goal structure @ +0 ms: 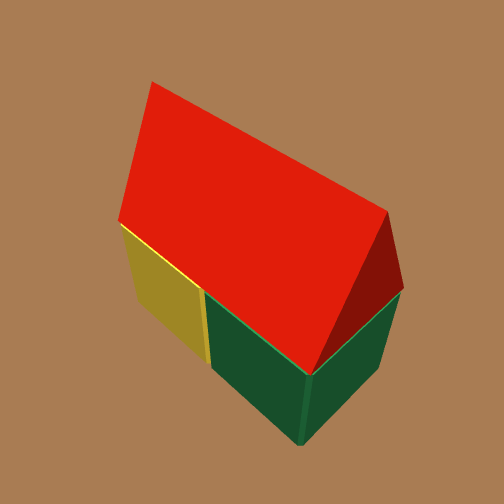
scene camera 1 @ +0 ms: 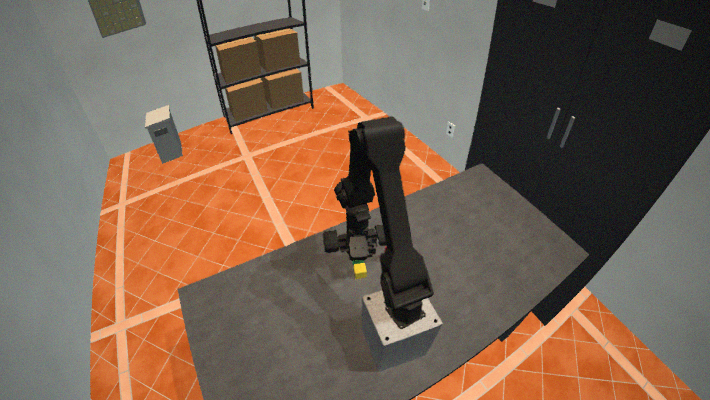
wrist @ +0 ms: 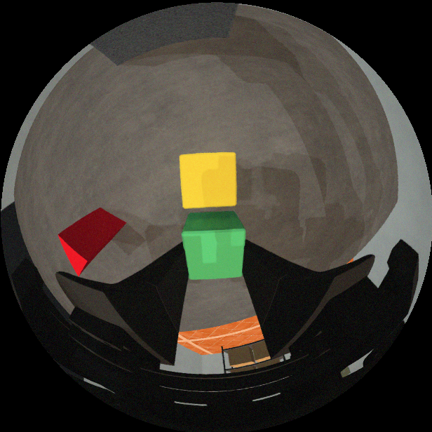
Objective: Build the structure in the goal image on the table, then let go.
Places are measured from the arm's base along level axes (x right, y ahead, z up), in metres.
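Pixels of known places: arm's base, origin of its link: (scene camera 1: 405, 312).
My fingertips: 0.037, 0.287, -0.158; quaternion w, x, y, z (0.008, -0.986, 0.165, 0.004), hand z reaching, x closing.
Observation:
For each thing: its middle in the pictures, then the offset to it from my fingertips, as dx, dy, dz. Level surfaces: height alone.
- yellow cube, middle of its body: (scene camera 1: 360, 270) -0.012, -0.040, -0.021
- table, height of its surface: dz -0.037
- green cube, middle of its body: (scene camera 1: 357, 256) -0.001, -0.002, -0.001
A yellow cube (scene camera 1: 360, 270) (wrist: 208, 180) sits on the table (scene camera 1: 240, 310) (wrist: 150, 110), in front of the robot's base. My gripper (scene camera 1: 358, 260) (wrist: 213, 246) is shut on a green cube (scene camera 1: 358, 261) (wrist: 214, 254). In the wrist view the green cube is between the fingers, just beside the yellow cube and lined up with it. Whether the green cube touches the table is hard to tell. A red block (wrist: 90, 237) lies on the table to the left in the wrist view; in the scene view the arm hides most of it.
The robot's base block (scene camera 1: 400, 345) (wrist: 170, 35) stands on the table near the yellow cube. Black cabinet doors (scene camera 1: 530, 165) stand beyond the table's right end. A shelf rack (scene camera 1: 257, 31) with boxes and a grey bin (scene camera 1: 167, 140) stand on the floor behind.

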